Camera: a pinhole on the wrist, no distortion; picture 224 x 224 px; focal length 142.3 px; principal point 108.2 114.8 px. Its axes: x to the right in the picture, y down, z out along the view. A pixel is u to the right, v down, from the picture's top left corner.
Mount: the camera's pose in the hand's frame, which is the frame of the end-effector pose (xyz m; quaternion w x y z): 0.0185 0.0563 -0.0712 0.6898 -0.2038 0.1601 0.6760
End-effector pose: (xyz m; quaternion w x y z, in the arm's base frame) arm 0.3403 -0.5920 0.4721 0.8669 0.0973 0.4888 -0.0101
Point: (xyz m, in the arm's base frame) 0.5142 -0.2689 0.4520
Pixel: 200.4 47.9
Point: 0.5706 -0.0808 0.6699
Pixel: 195.2 117.8
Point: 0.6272 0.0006 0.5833
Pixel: 211.6 87.5
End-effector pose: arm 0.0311 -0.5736 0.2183 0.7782 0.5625 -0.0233 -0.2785
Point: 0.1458 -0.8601 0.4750
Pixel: 92.6 56.1
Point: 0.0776 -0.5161 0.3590
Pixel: 187.9 172.6
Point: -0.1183 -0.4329 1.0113
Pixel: 199.7 215.0
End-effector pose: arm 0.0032 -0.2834 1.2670 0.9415 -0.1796 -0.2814 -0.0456
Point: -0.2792 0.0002 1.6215
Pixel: 40.0 119.7
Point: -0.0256 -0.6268 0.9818
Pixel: behind the camera
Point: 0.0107 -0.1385 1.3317
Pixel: 82.5 85.6
